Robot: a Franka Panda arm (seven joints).
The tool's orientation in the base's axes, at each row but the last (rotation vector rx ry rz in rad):
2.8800 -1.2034 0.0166
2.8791 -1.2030 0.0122
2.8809 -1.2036 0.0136
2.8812 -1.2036 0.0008
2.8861 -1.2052 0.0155
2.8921 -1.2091 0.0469
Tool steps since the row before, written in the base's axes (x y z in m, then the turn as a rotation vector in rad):
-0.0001 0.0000 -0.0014 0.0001 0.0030 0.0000
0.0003 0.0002 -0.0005 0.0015 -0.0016 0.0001
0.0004 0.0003 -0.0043 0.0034 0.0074 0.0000
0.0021 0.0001 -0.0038 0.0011 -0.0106 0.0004
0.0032 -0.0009 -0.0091 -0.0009 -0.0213 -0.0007
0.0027 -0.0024 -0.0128 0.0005 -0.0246 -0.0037
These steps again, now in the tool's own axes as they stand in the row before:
-0.0001 0.0001 0.0014 -0.0021 -0.0022 -0.0001
0.0001 -0.0004 0.0005 0.0022 0.0001 -0.0001
0.0000 -0.0006 0.0043 -0.0029 -0.0076 -0.0002
0.0014 -0.0016 0.0038 0.0083 0.0067 -0.0002
0.0028 -0.0017 0.0091 0.0145 0.0156 0.0011
0.0032 -0.0002 0.0129 0.0177 0.0169 0.0041

